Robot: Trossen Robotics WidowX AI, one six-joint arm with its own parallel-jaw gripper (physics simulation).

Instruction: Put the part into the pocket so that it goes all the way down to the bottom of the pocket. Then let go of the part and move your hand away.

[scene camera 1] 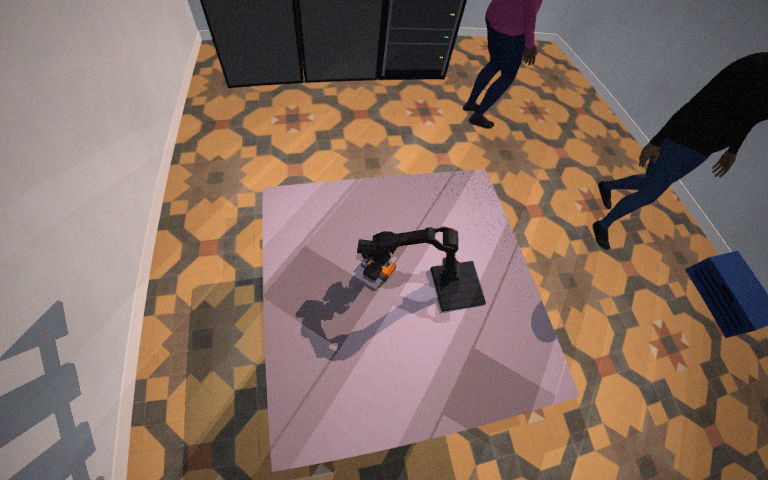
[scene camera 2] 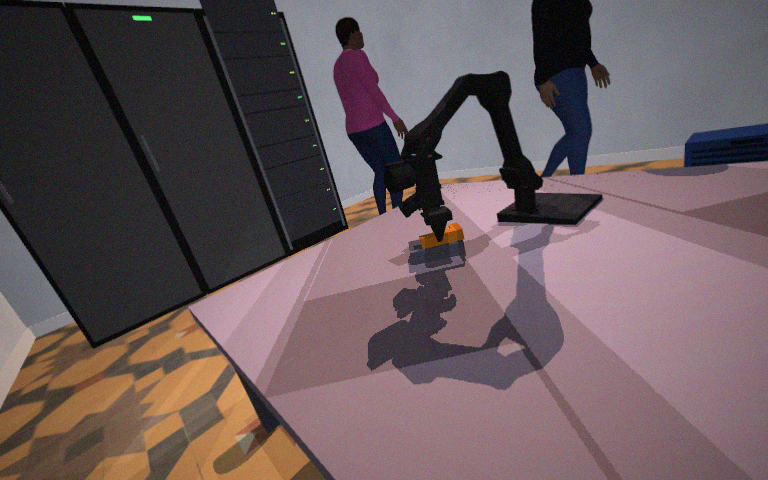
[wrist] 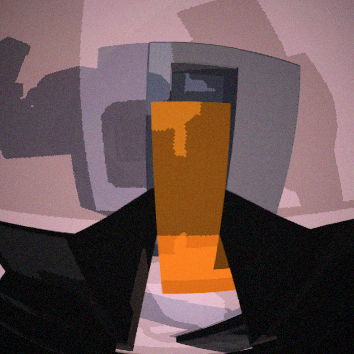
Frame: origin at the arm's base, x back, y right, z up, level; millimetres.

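Seen in the pictures: gripper, between the fingertips: (scene camera 1: pixel 378 267) (scene camera 2: pixel 438 239) (wrist: pixel 186 195); arm's base, origin of its link: (scene camera 1: pixel 448 275) (scene camera 2: pixel 525 207).
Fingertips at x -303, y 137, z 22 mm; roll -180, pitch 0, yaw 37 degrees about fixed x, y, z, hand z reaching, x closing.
Offsets run from my fingertips to a thing's middle. "pt": to the spot under its first point. Level surfaces: height alone.
An orange block-shaped part @[dy +3, dx +16, dz +4 mm] (scene camera 1: pixel 389 268) (scene camera 2: pixel 454 232) (wrist: pixel 190 165) is held between the two black fingers of my gripper (scene camera 2: pixel 439 237) (wrist: pixel 186 195), which is shut on it. The part is at the top of a grey block @[dy +22, dx +11, dz -28 mm] (scene camera 1: pixel 374 282) (scene camera 2: pixel 416 258) (wrist: pixel 265 125) and stands out well above it. In the wrist view the dark pocket @[pt dy +58, dx -26, dz -41 mm] (wrist: pixel 205 84) shows past the part's far end, and a thin dark strip of it shows along the right side. The part overlaps the pocket's left rim there. The pocket's bottom under the part is hidden, and I cannot tell whether the part's lower edge is inside.
The block stands on a pink table @[dz -46 mm] (scene camera 1: pixel 339 407) (scene camera 2: pixel 651 339). The arm's black base plate (scene camera 1: pixel 467 294) (scene camera 2: pixel 572 206) is to the right of the block. Shadows of the arm fall across the table. Dark cabinets, two people and a blue box (scene camera 1: pixel 730 291) are beyond the table.
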